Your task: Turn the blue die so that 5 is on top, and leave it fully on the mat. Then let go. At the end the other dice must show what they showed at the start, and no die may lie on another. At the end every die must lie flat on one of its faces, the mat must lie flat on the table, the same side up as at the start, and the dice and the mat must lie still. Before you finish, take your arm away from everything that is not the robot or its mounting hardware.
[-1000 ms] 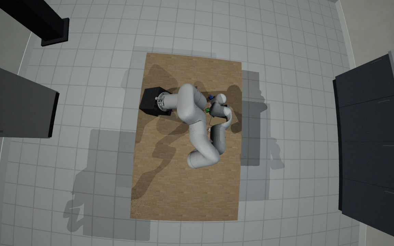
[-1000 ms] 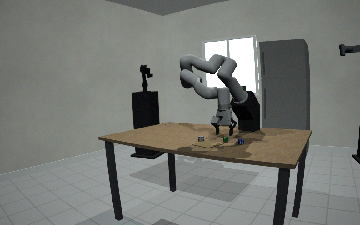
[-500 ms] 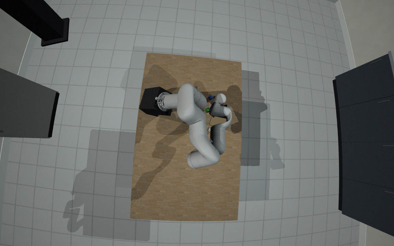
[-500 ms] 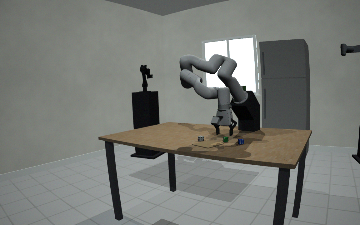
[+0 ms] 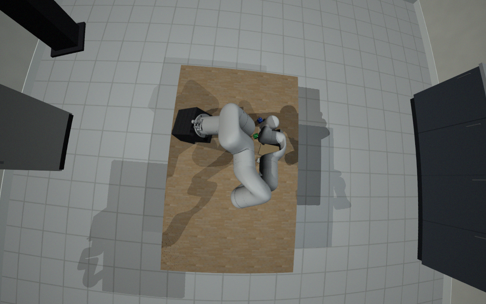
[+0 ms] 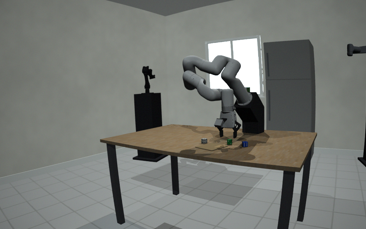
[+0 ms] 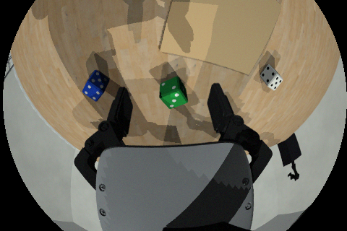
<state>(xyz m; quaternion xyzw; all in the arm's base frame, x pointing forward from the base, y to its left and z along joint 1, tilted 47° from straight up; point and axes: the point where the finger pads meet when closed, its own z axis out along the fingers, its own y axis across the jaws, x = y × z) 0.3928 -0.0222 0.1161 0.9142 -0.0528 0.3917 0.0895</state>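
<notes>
My gripper is now 4 cm above the green die and 3 cm past it. Round my hand: white die: 17 cm to the right, 4 cm below, 4 cm behind; then tan mat: 9 cm to the right, 6 cm below, 6 cm ahead; then blue die: 11 cm to the left, 4 cm below, 2 cm ahead.
</notes>
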